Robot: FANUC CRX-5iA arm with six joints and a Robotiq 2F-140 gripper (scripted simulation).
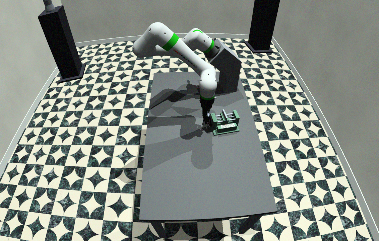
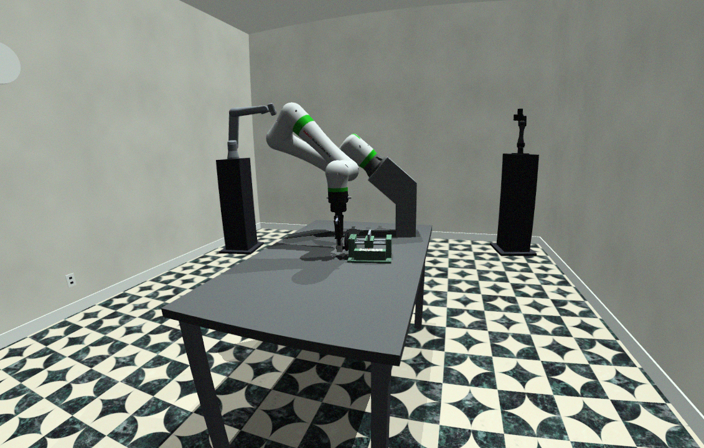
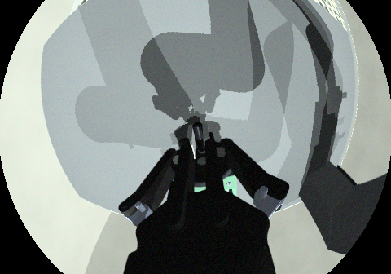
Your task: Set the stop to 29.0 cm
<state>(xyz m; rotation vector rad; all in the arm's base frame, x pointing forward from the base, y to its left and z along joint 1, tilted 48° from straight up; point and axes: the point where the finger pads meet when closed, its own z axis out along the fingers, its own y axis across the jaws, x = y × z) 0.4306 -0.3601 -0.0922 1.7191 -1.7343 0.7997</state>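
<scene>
The black handwheel lies 20 mm to the left of my hand and 10 mm below it. From my hand the other things lie so: green stop fixture 140 mm to the left, 30 mm above, 10 mm ahead.
</scene>
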